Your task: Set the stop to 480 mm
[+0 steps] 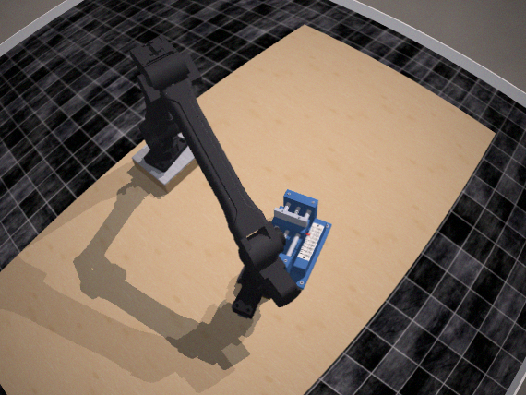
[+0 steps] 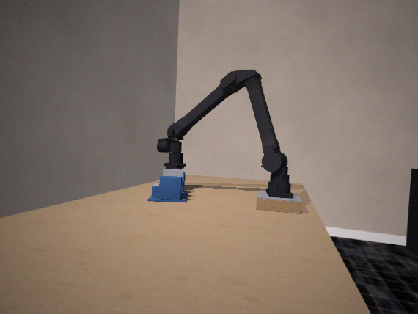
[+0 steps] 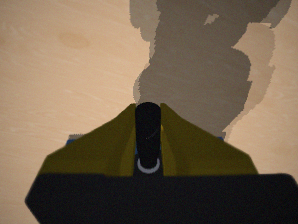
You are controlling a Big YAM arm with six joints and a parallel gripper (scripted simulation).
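My gripper is now 10 mm to the right of the black handwheel handle. Round my hand: sliding stop block: 20 mm behind, 180 mm to the left, 40 mm above; then black handwheel: 10 mm behind, 30 mm to the left, 10 mm above.
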